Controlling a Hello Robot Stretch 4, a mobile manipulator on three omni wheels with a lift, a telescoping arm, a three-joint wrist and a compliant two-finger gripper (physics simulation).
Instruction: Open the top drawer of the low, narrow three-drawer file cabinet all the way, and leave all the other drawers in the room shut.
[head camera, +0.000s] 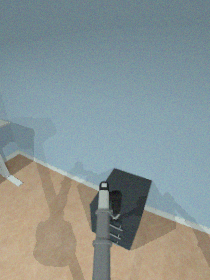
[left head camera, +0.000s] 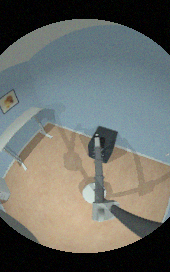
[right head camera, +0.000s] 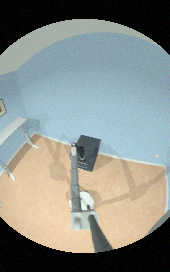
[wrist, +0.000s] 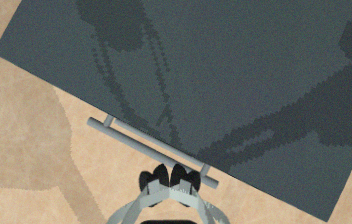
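Scene:
My gripper (wrist: 169, 176), 26 cm from the lens. Drawer (wrist: 105, 128), 33 cm from the lens.

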